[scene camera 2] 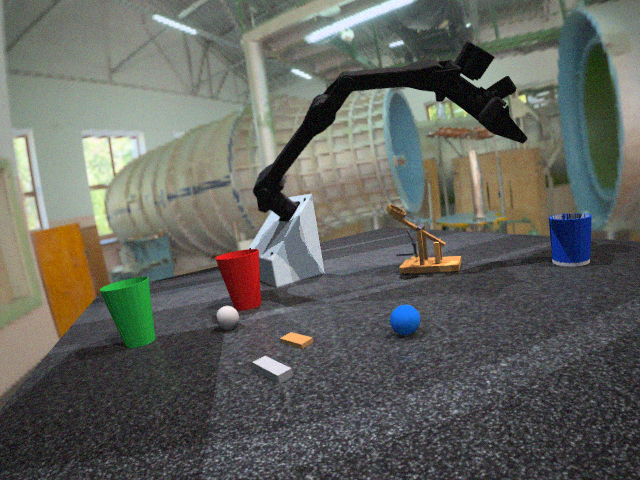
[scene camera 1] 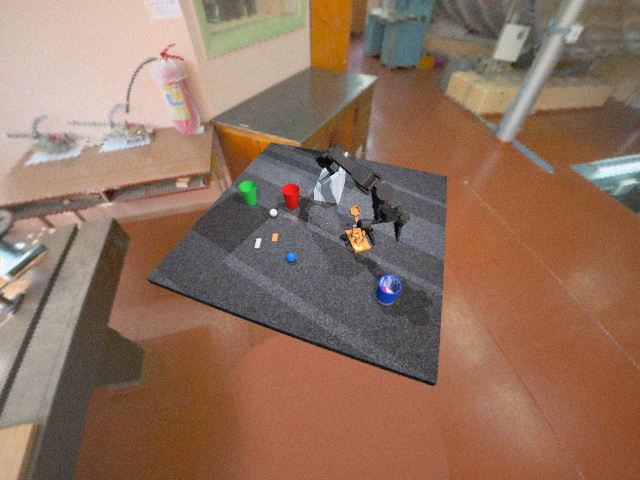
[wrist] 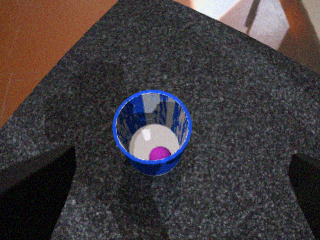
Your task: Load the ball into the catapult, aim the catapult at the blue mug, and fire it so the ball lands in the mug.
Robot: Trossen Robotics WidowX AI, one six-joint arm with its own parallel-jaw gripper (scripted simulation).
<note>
The gripper [scene camera 2: 525, 141] is open, with nothing in its grasp. Further things: a blue mug [scene camera 2: 570, 234], a wooden catapult [scene camera 2: 422, 264], a green cup [scene camera 2: 129, 302] and a red cup [scene camera 2: 240, 270].
The gripper also shows in scene camera 1 [scene camera 1: 385, 243] and in the wrist view [wrist: 186, 161]. The wrist view does not show the wooden catapult: it is out of frame. The wrist view does not show the green cup: it is out of frame.
</note>
